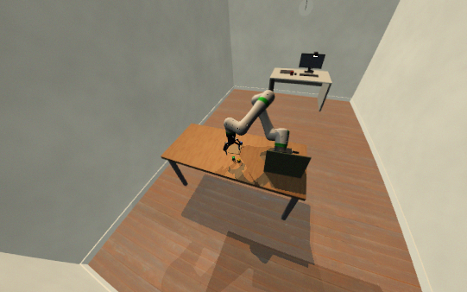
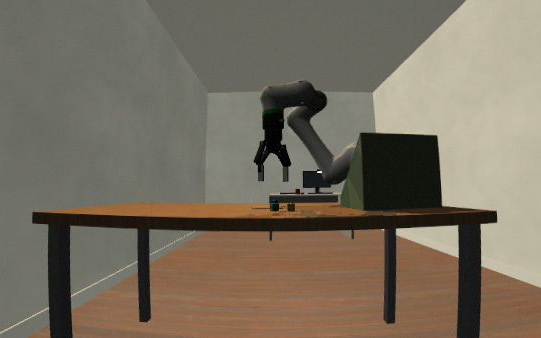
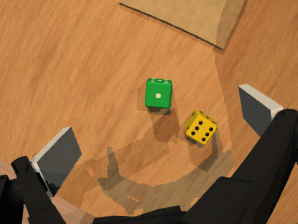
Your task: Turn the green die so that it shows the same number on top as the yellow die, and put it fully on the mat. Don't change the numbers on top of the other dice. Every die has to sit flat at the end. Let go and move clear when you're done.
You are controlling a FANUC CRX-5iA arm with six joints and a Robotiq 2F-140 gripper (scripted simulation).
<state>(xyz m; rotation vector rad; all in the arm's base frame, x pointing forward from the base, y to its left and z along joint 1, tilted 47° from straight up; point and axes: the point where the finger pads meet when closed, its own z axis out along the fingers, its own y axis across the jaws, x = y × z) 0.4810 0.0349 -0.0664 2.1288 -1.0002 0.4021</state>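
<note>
The green die is 110 mm below my hand. From my hand the other things lie so: blue die (20 mm behind, 260 mm to the right, 110 mm below); then yellow die (70 mm behind, 20 mm to the left, 110 mm below); then pale mat (20 mm ahead, 150 mm to the right, 130 mm below).
</note>
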